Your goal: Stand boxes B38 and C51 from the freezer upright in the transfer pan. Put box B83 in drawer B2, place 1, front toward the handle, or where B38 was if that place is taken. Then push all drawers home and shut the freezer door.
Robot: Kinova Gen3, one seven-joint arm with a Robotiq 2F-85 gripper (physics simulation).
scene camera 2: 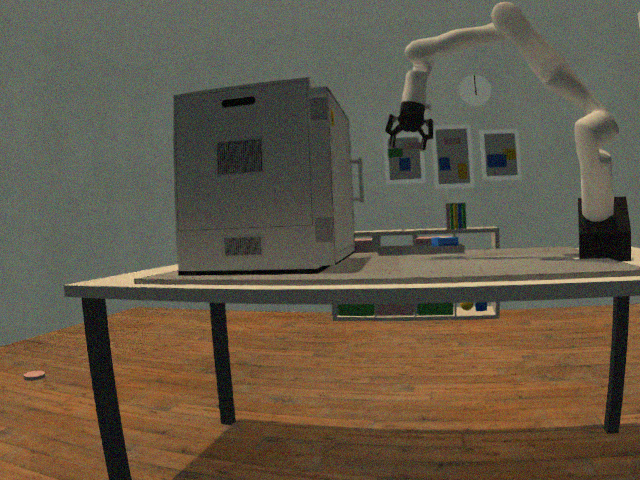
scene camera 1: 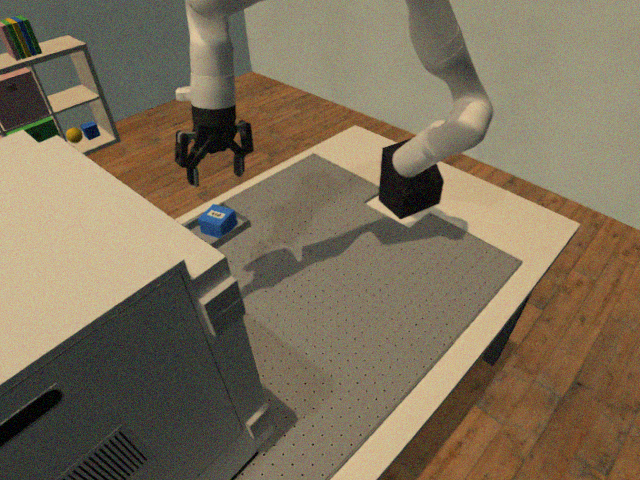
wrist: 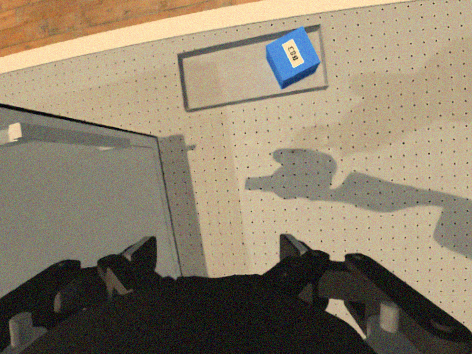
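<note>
The freezer (scene camera 1: pixel 129 330) (scene camera 2: pixel 242 196) stands at the left of the table, its door (scene camera 2: pixel 343 180) (wrist: pixel 90 210) shut, with the handle (scene camera 2: pixel 361 180) on the door's front. The drawers, B38 and C51 are hidden from view. The blue box B83 (scene camera 1: pixel 217 222) (scene camera 2: pixel 445 241) (wrist: pixel 292 60) sits at one end of the shallow grey transfer pan (scene camera 1: pixel 245 225) (scene camera 2: pixel 413 250) (wrist: pixel 183 82), turned slightly, label up; the pan's other end is empty in the wrist view. My gripper (scene camera 1: pixel 216 177) (scene camera 2: pixel 408 146) (wrist: pixel 218 249) is open and empty, high above the table, in front of the freezer door.
The robot base (scene camera 1: pixel 410 180) (scene camera 2: pixel 603 235) stands on the table at the side facing the freezer door. A perforated grey mat (scene camera 1: pixel 361 289) (wrist: pixel 400 280) lies under the freezer and pan. A shelf unit (scene camera 1: pixel 100 95) stands beyond the table.
</note>
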